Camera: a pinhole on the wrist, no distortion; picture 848 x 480 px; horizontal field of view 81.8 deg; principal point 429.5 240.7 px. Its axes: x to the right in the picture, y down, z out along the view. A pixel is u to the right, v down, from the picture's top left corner.
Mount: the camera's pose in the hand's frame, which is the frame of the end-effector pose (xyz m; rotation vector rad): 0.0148 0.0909 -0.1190 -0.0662 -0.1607 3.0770
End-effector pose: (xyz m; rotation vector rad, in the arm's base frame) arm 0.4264 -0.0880 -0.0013 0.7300 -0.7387 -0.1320
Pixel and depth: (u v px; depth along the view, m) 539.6 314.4 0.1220
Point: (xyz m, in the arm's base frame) 0.4042 -0.0344 0.0275
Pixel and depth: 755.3 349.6 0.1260
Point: 0.3622 -0.0195 -0.0087
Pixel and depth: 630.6 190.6 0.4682
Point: 0.0418 -0.1341 0.1286
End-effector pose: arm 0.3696 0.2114 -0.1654 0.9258 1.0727 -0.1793
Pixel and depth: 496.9 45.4 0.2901
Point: 0.5715 0.1839 -0.0115
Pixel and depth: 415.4 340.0 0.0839
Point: 0.3860 0.2828 -0.1447
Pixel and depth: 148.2 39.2 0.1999
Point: 0.5735 0.2717 -0.1712
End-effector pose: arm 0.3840 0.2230 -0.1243 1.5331 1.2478 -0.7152
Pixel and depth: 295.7 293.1 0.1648
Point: 0.4560 0.2010 -0.1670
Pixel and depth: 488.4 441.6 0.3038
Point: 0.3361 0.0491 -0.1624
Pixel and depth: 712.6 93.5 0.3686
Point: 0.5238 -0.0812 0.0342
